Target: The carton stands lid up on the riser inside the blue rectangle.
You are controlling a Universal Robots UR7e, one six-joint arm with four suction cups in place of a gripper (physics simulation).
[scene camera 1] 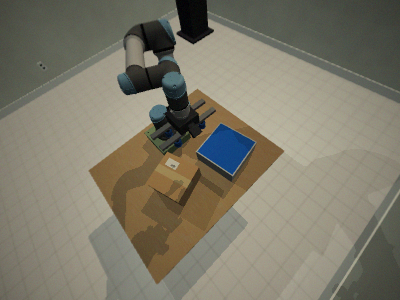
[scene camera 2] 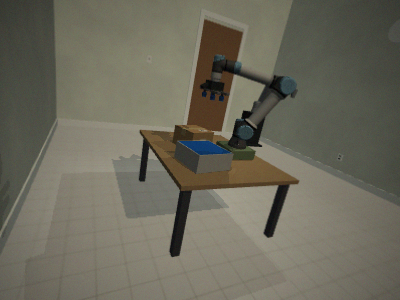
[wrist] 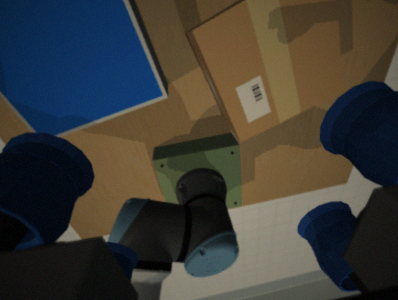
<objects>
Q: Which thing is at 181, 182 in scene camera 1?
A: A brown carton.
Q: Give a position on my suction head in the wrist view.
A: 51, 174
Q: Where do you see a brown carton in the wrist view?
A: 262, 70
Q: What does my suction head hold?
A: Nothing.
</objects>
